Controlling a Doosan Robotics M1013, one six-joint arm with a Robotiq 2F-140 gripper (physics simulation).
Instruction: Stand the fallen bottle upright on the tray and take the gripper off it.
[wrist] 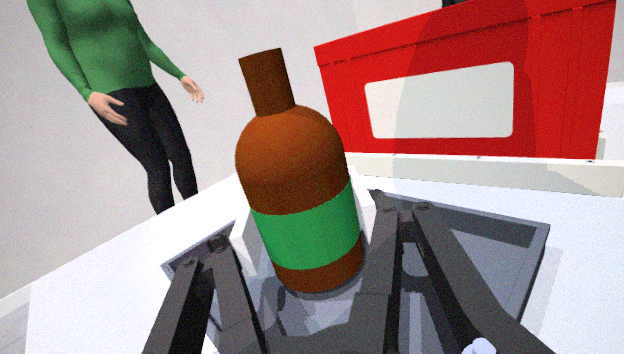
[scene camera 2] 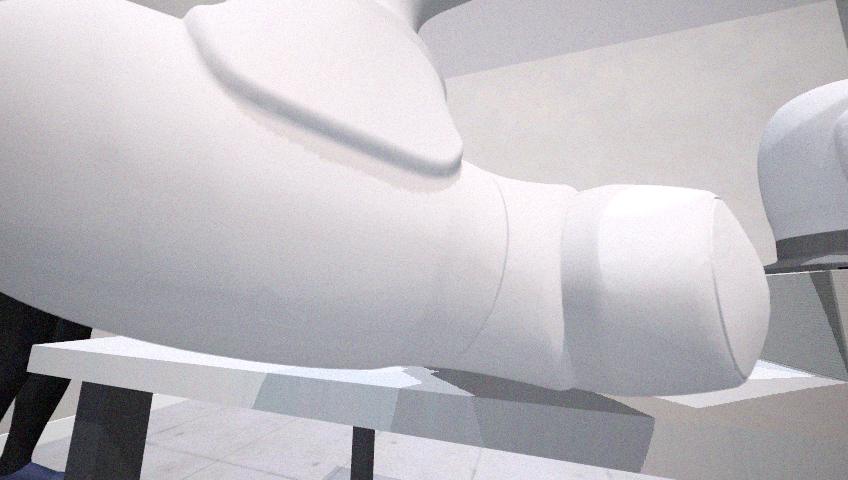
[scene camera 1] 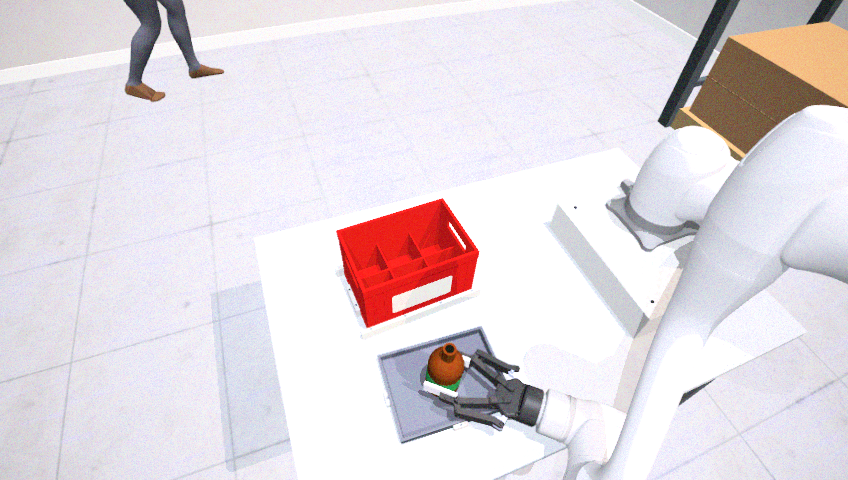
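Pixels of known places: arm's base, origin of the base link: (scene camera 1: 651, 218).
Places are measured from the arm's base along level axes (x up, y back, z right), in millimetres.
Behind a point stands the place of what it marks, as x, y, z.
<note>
The brown bottle with a green label (scene camera 1: 445, 364) @(30, -685, -200) (wrist: 300, 165) @(3, -645, -206) is upright over the floor of the grey tray (scene camera 1: 413, 416) @(-102, -761, -232) (wrist: 505, 272) @(-101, -560, -132). Its neck points up, and its base is at or very close to the tray floor; I cannot tell for sure that it touches. My gripper (scene camera 1: 453, 375) (wrist: 304, 194) @(-45, -698, -168) is shut on the bottle, with its white pads on either side of the green label. The gripper reaches in low from the right in scene camera 1. In scene camera 2 the arm hides the bottle, the gripper and the tray.
A red crate with compartments (scene camera 1: 376, 309) @(-12, -770, -12) (wrist: 557, 100) @(-25, -551, 4) stands behind the tray on the white table (scene camera 1: 309, 333) @(-106, -926, 34) (scene camera 2: 202, 383) @(-122, -732, -399). The arm (scene camera 2: 297, 255) @(-31, -508, -552) passes low over the table's right side. A person in green (wrist: 105, 45) stands beyond the table. Cardboard boxes (scene camera 1: 767, 89) are at upper right.
</note>
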